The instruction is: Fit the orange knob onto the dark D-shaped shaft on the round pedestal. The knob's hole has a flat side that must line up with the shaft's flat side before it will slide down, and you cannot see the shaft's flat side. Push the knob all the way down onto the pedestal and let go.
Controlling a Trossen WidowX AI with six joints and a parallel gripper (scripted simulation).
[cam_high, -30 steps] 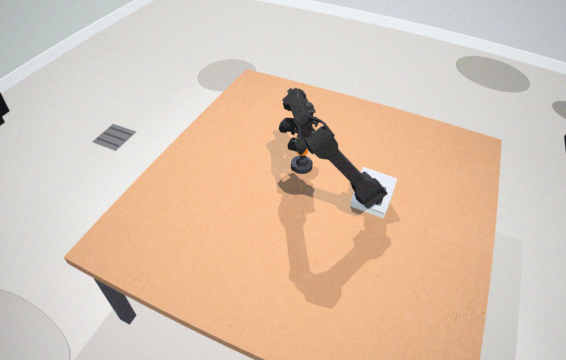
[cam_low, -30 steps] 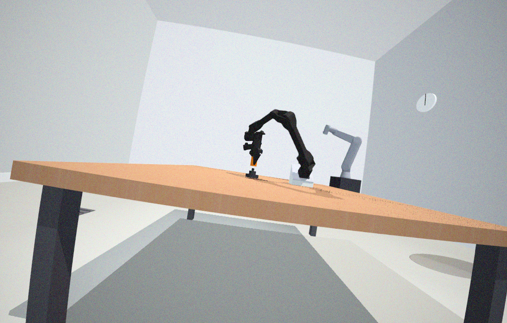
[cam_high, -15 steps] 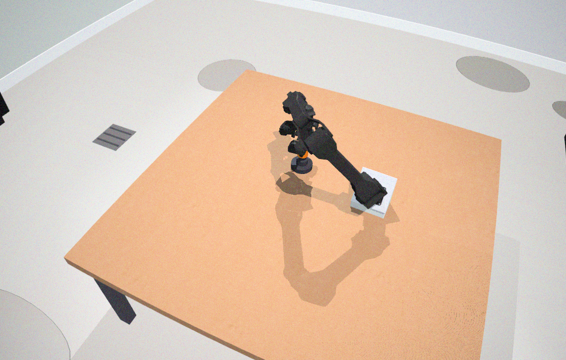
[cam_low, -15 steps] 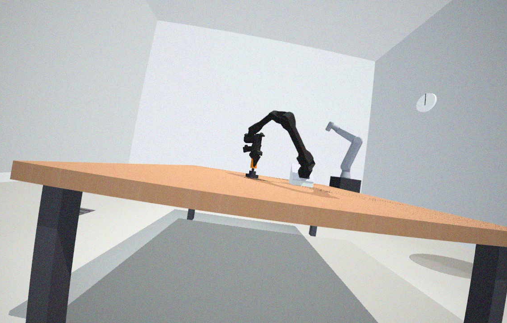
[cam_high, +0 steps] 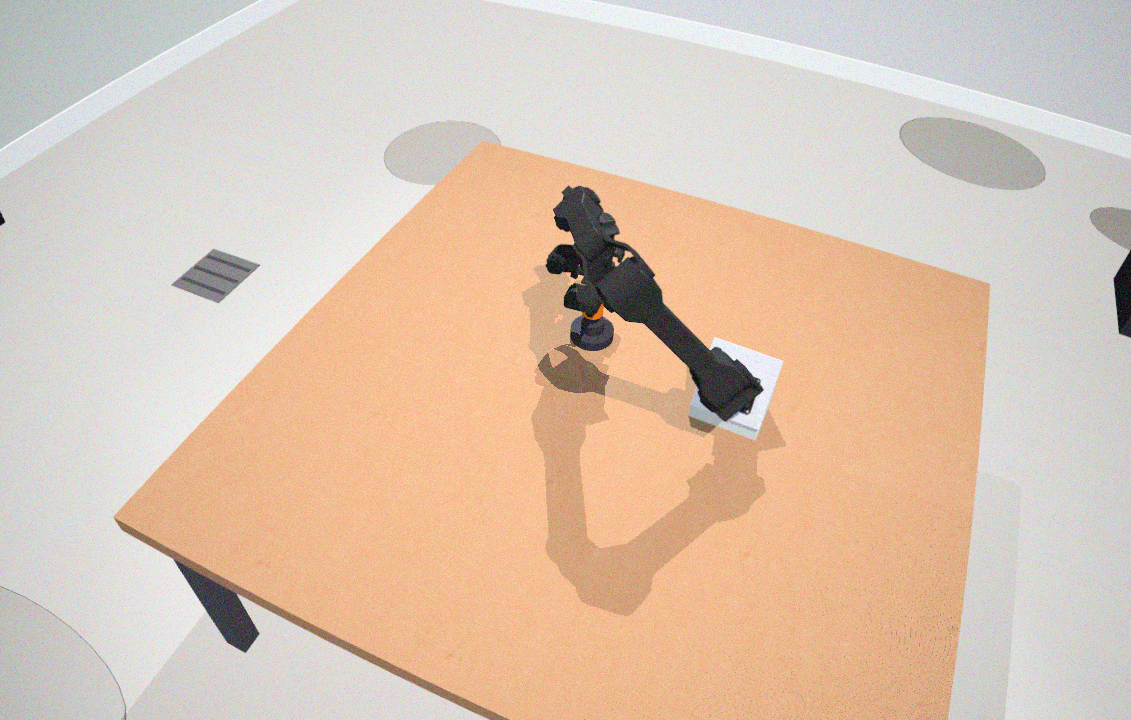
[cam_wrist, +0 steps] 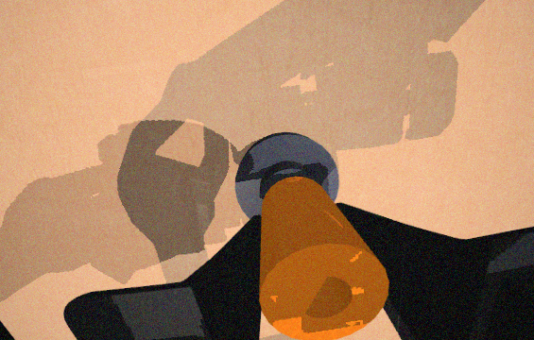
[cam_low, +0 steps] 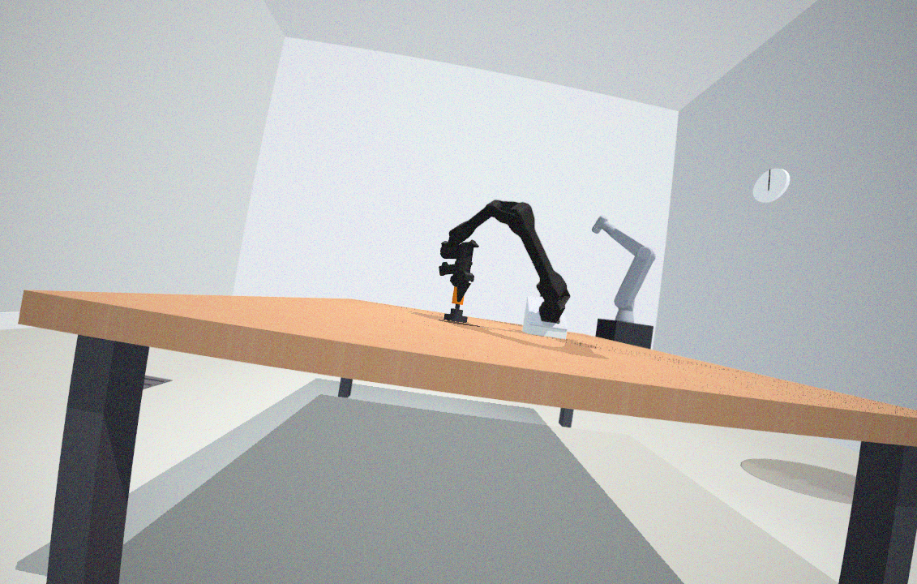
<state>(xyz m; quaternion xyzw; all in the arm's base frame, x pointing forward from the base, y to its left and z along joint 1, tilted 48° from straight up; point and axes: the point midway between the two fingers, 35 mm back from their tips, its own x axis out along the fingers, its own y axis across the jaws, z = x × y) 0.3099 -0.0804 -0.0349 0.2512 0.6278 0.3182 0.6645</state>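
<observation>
Now: the orange knob 2 cm above my gripper tip. From my gripper tip the other things lie so: pedestal (4 cm below).
</observation>
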